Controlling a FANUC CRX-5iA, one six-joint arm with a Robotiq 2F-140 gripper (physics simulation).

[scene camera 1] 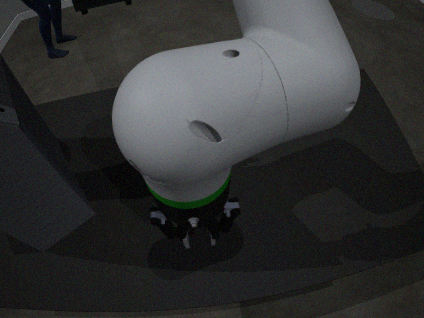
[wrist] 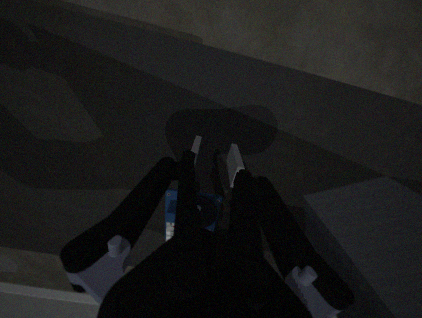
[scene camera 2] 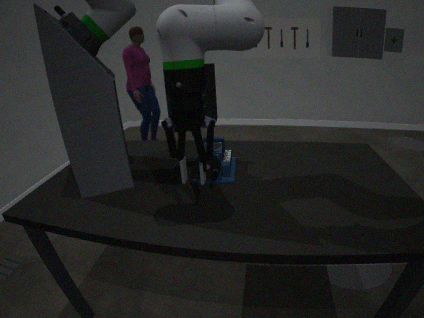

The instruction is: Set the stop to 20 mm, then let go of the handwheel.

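Pixels of known places: gripper, fingertip midpoint: (scene camera 1: 199, 240) (wrist: 214, 148) (scene camera 2: 194, 181); arm's base, link origin: (scene camera 2: 80, 43).
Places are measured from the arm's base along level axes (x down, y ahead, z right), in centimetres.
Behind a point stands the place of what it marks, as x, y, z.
Observation:
The blue device (scene camera 2: 228, 172) @(50.5, 53.5, -1.5) (wrist: 171, 210) @(48.6, 53.1, -1.4) stands on the table behind the gripper in scene camera 2; in scene camera 1 it does not show. Its black handwheel (scene camera 2: 214, 166) @(45.7, 50.1, 3.8) (wrist: 206, 214) @(44.5, 45.6, 4.5) is dark and partly covered by the gripper. A white marked strip (scene camera 2: 227, 155) @(47.7, 51.5, -9.6) (wrist: 170, 231) @(47.6, 51.9, -7.7) shows on the device, but its reading is too small to tell. My gripper (scene camera 1: 200, 242) @(41.8, 49.1, 20.5) (scene camera 2: 193, 173) @(41.8, 49.1, 20.5) (wrist: 214, 148) @(41.8, 49.1, 20.5) points down, its pale fingertips a partial gap apart, open and empty. In scene camera 2 the fingertips overlap the handwheel's near left side; contact cannot be told.
A tall grey slanted block (scene camera 1: 40, 195) @(33.2, 15.7, 14.0) (scene camera 2: 92, 125) @(27.8, 13.6, 15.6) (wrist: 365, 225) @(42.2, 15.8, 13.9) stands on the table (scene camera 2: 150, 245) @(53.9, 40.5, 34.7), left of the gripper in the scene views. A white arm part with a green ring (scene camera 2: 112, 17) shows behind its top. A person (scene camera 2: 137, 65) stands beyond the table.

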